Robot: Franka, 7 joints.
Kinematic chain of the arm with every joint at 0, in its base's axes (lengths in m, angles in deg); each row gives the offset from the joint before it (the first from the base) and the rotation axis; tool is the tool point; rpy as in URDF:
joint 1: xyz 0 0 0.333 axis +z
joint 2: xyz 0 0 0 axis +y
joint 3: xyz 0 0 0.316 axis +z
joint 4: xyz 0.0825 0 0 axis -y
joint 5: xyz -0.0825 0 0.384 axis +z
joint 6: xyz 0 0 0 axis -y
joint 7: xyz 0.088 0 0 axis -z
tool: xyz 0 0 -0.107 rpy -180 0 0
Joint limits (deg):
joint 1: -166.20..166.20
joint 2: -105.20..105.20
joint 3: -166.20..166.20
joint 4: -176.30..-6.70
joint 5: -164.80..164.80
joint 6: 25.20..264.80
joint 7: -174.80..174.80
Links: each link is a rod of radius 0.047 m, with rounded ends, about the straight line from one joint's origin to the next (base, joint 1, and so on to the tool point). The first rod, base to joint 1, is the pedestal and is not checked.
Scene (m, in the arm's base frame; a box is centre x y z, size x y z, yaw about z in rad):
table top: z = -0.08
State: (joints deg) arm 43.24 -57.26 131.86 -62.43 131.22 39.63 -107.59
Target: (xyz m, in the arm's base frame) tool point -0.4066 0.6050 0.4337
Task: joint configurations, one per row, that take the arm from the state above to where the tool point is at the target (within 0.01 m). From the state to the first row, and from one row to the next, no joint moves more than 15 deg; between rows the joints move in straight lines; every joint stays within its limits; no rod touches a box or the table.
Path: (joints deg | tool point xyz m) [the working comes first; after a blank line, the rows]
Joints at the target: -22.90 -58.94 108.04 -78.61 136.40 62.00 -107.59
Straight joint move there: clear.

1: 30.01 -57.60 127.10 -65.67 132.26 44.10 -107.59 | -0.7005 -0.1568 0.4243
2: 16.78 -57.93 122.33 -68.90 133.29 48.58 -107.59 | -0.7213 0.0549 0.4202
3: 3.55 -58.27 117.57 -72.14 134.33 53.05 -107.59 | -0.6766 0.2663 0.4202
4: -9.68 -58.61 112.80 -75.38 135.36 57.53 -107.59 | -0.5686 0.4563 0.4246
5: -22.90 -58.94 108.04 -78.61 136.40 62.00 -107.59 | -0.4067 0.6049 0.4337

